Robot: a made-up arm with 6 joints. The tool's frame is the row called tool. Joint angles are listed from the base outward.
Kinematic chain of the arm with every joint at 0, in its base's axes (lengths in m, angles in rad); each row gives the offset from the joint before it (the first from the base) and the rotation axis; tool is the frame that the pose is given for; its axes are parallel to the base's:
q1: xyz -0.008 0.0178 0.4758 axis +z
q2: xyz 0.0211 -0.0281 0.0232 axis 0.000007 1 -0.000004
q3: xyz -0.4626 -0.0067 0.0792 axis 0.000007 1 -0.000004
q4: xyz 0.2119 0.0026 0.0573 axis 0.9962 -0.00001 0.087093
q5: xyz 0.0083 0.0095 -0.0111 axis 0.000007 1 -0.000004
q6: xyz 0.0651 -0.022 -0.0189 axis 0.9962 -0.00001 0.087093
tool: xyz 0.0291 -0.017 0
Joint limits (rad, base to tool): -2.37..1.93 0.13..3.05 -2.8..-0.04 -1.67..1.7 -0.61..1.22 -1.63..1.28
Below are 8 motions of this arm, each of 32 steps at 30 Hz.
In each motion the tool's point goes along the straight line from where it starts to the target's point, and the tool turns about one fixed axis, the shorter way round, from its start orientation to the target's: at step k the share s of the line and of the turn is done. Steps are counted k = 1, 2, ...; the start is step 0. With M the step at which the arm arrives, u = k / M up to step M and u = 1 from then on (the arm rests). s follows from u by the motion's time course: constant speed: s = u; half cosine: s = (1 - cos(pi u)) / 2; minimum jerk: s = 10 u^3 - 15 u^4 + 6 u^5.
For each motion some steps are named. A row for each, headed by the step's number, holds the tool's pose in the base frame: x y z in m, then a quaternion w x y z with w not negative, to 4 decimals.
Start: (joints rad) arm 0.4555 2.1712 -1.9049 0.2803 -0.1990 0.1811
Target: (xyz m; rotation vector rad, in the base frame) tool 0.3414 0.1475 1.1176 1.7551 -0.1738 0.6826
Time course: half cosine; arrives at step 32
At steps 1, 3, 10, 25, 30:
1: 0.6111 0.2616 0.7882 0.9512 0.2159 0.0804 0.2051
3: 0.6059 0.2594 0.7945 0.9480 0.2280 0.0775 0.2079
10: 0.5517 0.2364 0.8608 0.9046 0.3526 0.0470 0.2347
25: 0.3721 0.1605 1.0801 0.6449 0.7052 -0.0573 0.2892
30: 0.3440 0.1486 1.1144 0.5905 0.7487 -0.0731 0.2924

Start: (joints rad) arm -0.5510 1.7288 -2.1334 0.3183 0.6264 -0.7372
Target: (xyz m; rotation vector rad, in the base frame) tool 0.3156 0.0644 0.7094 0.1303 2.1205 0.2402
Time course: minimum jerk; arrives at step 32
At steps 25, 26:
25: 0.3186 0.0417 0.7337 0.5396 0.0330 0.8376 0.0785
26: 0.3176 0.0493 0.7256 0.5203 0.0398 0.8488 0.0852

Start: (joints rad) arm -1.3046 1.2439 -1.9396 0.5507 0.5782 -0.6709
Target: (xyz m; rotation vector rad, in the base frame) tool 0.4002 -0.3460 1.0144 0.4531 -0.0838 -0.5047
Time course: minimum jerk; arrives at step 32
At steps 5, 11, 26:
5: 0.0358 -0.1682 1.1363 0.8589 -0.1496 -0.0121 -0.4897
11: 0.1093 -0.2040 1.1117 0.8910 -0.0746 -0.0184 -0.4475
26: 0.3819 -0.3371 1.0205 0.9426 0.2039 -0.0398 -0.2613

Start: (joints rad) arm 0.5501 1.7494 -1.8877 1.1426 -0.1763 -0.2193
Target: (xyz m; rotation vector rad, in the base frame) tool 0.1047 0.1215 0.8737 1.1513 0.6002 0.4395
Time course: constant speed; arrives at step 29
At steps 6, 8, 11, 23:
6: 0.3584 0.2239 0.9859 0.8388 0.4828 0.0553 0.2453
8: 0.3364 0.2150 0.9762 0.8351 0.4882 0.0749 0.2422
11: 0.3033 0.2017 0.9615 0.8288 0.4959 0.1043 0.2373
23: 0.1709 0.1482 0.9030 0.7955 0.5218 0.2203 0.2152

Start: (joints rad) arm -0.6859 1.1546 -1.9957 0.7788 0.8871 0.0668
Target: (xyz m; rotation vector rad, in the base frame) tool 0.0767 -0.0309 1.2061 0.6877 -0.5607 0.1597
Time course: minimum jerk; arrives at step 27
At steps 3, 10, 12, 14, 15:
3: 0.0848 -0.0350 1.1307 0.9669 0.2480 -0.0579 -0.0142
10: 0.0827 -0.0339 1.1503 0.9556 0.2716 -0.1140 0.0096
12: 0.0816 -0.0334 1.1601 0.9483 0.2831 -0.1421 0.0216
14: 0.0805 -0.0328 1.1706 0.9392 0.2950 -0.1720 0.0344
15: 0.0799 -0.0325 1.1758 0.9343 0.3008 -0.1868 0.0408

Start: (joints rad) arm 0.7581 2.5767 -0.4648 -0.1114 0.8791 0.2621
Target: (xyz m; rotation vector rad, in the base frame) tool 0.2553 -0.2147 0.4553 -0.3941 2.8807 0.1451
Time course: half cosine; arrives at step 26
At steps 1, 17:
1: 0.2496 0.1615 0.4742 0.1121 -0.3906 0.9115 -0.0636
17: 0.2538 -0.1136 0.4604 0.1151 -0.2053 0.9717 0.0191

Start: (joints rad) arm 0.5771 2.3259 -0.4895 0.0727 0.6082 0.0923
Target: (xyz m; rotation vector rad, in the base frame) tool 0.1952 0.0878 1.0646 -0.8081 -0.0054 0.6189
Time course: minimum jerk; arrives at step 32
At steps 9, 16, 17, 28, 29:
9: 0.2591 0.1266 0.5893 0.4680 -0.2681 0.8375 0.0879
16: 0.2323 0.1103 0.7885 0.7285 -0.3624 0.5455 0.2009
17: 0.2280 0.1077 0.8208 0.7596 -0.3720 0.4876 0.2164
28: 0.1964 0.0885 1.0557 0.8731 -0.3881 0.0160 0.2946
29: 0.1957 0.0881 1.0607 0.8732 -0.3874 0.0057 0.2956

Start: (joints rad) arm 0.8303 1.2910 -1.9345 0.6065 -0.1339 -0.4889
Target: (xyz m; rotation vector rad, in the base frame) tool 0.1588 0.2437 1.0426 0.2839 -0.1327 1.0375
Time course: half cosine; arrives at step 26
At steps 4, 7, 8, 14, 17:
4: 0.1609 0.1415 1.1747 0.8539 0.2069 -0.2969 0.3742
7: 0.1607 0.1536 1.1591 0.8575 0.1991 -0.2701 0.3899
8: 0.1605 0.1587 1.1525 0.8588 0.1957 -0.2586 0.3965
14: 0.1598 0.1960 1.1042 0.8634 0.1702 -0.1738 0.4420
17: 0.1594 0.2147 1.0801 0.8624 0.1567 -0.1307 0.4632

